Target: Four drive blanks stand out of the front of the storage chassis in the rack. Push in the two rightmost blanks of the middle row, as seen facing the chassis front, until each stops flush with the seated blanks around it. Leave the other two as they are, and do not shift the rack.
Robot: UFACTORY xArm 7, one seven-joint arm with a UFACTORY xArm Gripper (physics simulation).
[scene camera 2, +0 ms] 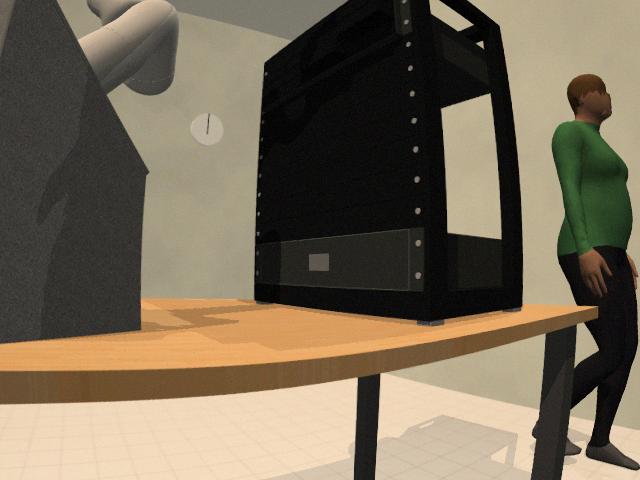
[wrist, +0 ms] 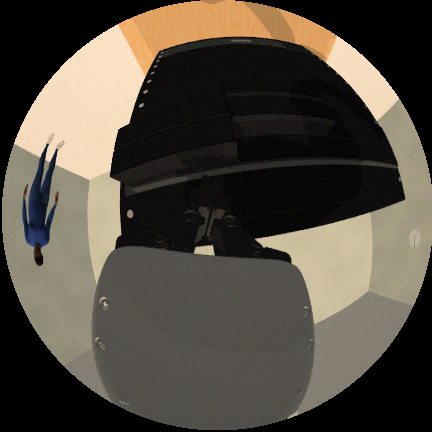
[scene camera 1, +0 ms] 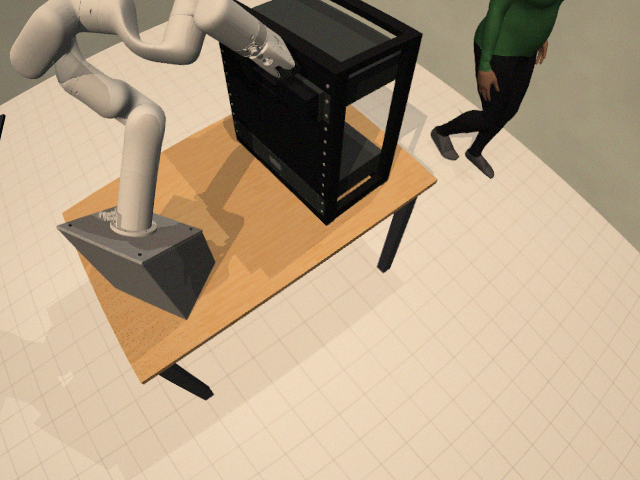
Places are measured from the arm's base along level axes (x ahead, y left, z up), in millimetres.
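Pixels of known places: gripper, fingertip midpoint: [wrist: 208,189] [scene camera 1: 295,70]; arm's base, origin of the base link: [scene camera 2: 37,104] [scene camera 1: 133,227].
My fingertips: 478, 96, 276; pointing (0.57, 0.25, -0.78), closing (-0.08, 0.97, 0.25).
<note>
Ahead of a thing's pixels: the offset from my fingertips to its top centre, as dx, dy, dz. "spot": to the spot under its first point. Level surfaces: height alone.
The black rack [scene camera 1: 337,155] [scene camera 2: 435,206] stands upright on the table. The storage chassis [scene camera 1: 324,107] [scene camera 2: 402,19] [wrist: 325,162] is in its upper part. A wide dark block of drive blanks @[+32, -16, -20] [scene camera 1: 306,94] [wrist: 175,156] stands out at the chassis front's right end, at left in the upside-down wrist view. Fainter ledges @[spot: -49, +65, -49] [wrist: 285,121] show beside it; rows and single blanks are hard to tell apart in the dark. My gripper [scene camera 1: 290,75] [wrist: 208,189] is shut and empty, its fingertips at the chassis front, overlapping the block's edge in the wrist view. Contact cannot be made out.
The wooden table @[dz -555] [scene camera 1: 289,279] [scene camera 2: 310,356] carries the rack and my grey base [scene camera 1: 170,268] [scene camera 2: 93,232]. A lower unit [scene camera 2: 361,260] with a pale label sits at the rack's bottom. A person in green [scene camera 1: 509,31] [scene camera 2: 594,180] stands beyond the table; a person in blue [wrist: 39,205] stands further off.
</note>
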